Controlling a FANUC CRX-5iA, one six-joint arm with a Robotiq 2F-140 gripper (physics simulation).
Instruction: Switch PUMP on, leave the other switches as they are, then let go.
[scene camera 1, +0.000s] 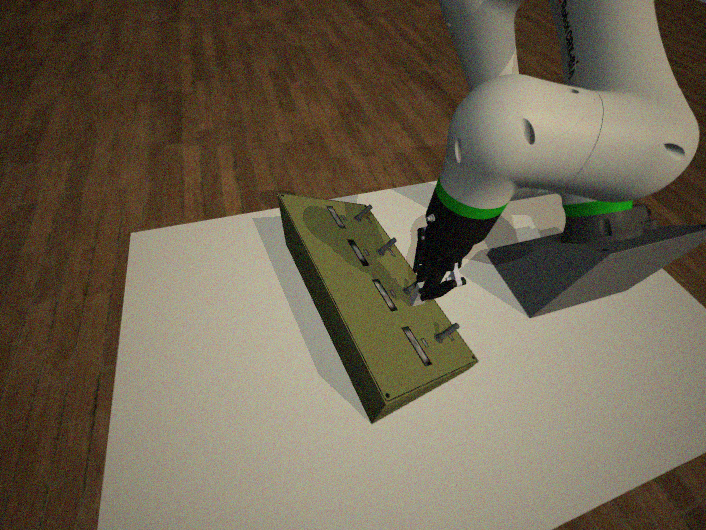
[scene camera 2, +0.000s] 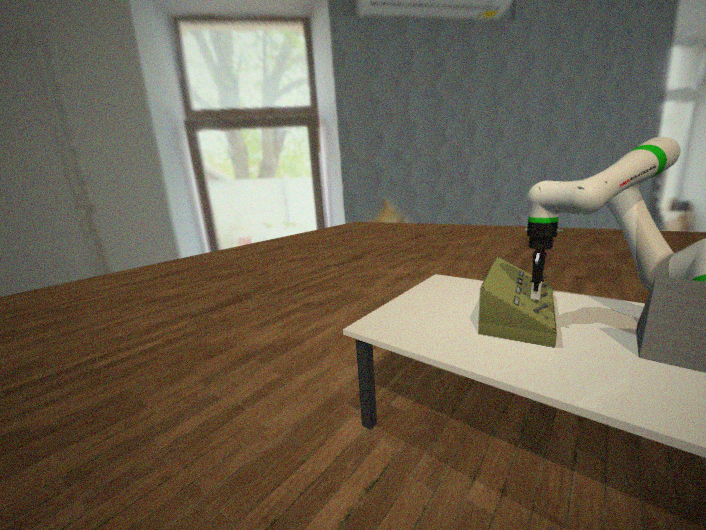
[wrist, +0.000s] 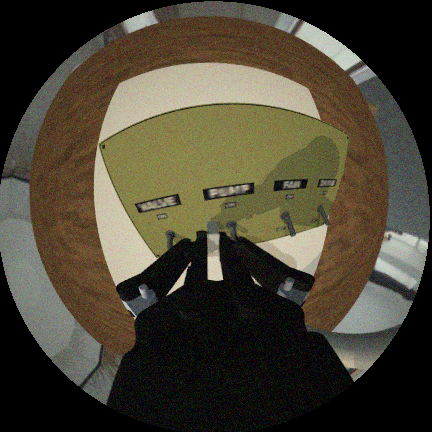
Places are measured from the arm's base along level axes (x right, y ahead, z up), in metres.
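Pixels of known places: gripper, between the fingertips: (scene camera 1: 417, 301) (scene camera 2: 535, 298) (wrist: 211, 229); arm's base, origin of its link: (scene camera 1: 599, 237).
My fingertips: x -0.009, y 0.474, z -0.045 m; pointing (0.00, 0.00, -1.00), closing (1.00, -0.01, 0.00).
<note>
Ahead of a thing's pixels: the offset from my fingertips to its middle. Level surfaces: height alone.
The olive switch panel @(dx +0.088, dy +0.082, dz -0.048 m) (scene camera 1: 353, 310) (scene camera 2: 501, 279) (wrist: 225, 145) carries a row of levers. In the wrist view the PUMP label @(dx +0.029, dy +0.065, dz +0.015 m) (wrist: 228, 191) sits above the PUMP switch @(dx +0.040, dy -0.016, dz +0.001 m) (wrist: 232, 229) (scene camera 1: 409, 288), whose lower part is hidden by a finger. The lever seems to lean toward the panel's lower edge, as its neighbours do. My gripper (wrist: 211, 229) (scene camera 1: 418, 297) (scene camera 2: 536, 293) is shut with nothing between the fingers. Its tips are low over the panel, close beside the PUMP switch on the VALVE side; I cannot tell whether they touch it.
The VALVE switch @(dx -0.079, dy -0.032, dz +0.001 m) (scene camera 1: 447, 332) (wrist: 170, 240) stands on one side of PUMP. The FAN switch @(dx +0.159, dy +0.000, dz +0.001 m) (scene camera 1: 387, 245) (wrist: 288, 223) and the DRIVE switch @(dx +0.278, dy +0.015, dz +0.001 m) (scene camera 1: 363, 212) (wrist: 323, 215) stand on the other. The panel rests on a white table @(dz -0.114 m) (scene camera 1: 228, 399) (scene camera 2: 422, 319). A grey robot base (scene camera 1: 530, 279) (scene camera 2: 672, 325) stands behind.
</note>
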